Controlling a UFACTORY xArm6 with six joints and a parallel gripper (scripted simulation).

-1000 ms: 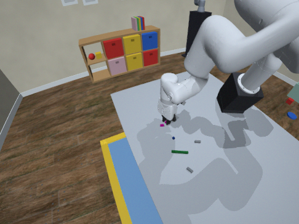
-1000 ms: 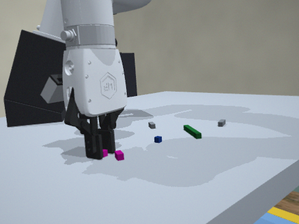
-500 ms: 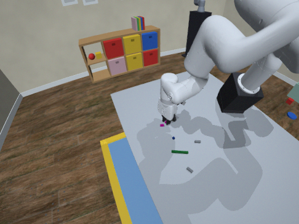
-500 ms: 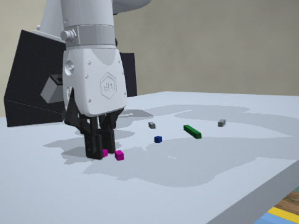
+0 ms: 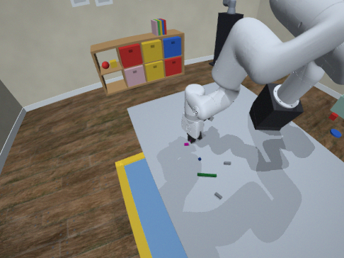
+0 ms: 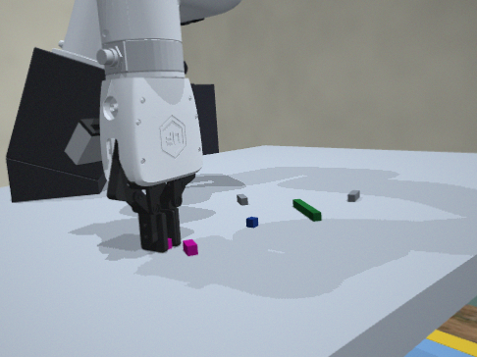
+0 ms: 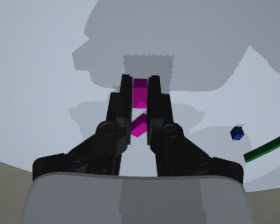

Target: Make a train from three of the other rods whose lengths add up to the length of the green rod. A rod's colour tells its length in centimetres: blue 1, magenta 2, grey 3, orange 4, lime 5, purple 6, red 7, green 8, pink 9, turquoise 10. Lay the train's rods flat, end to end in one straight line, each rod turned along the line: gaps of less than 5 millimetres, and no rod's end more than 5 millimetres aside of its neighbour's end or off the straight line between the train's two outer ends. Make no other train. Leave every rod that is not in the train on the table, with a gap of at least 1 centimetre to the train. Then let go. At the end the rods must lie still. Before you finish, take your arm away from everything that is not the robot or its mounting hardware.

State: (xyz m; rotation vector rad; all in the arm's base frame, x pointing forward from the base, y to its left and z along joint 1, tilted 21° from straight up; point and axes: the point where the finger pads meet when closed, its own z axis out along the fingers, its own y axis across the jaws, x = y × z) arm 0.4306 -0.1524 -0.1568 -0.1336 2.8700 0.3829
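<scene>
My hand is 4 cm short of the blue rod, 11 cm to the right of it and 2 cm above it. The rest, counted from my hand: green rod 6 cm ahead, 19 cm to the left, 2 cm below.
</scene>
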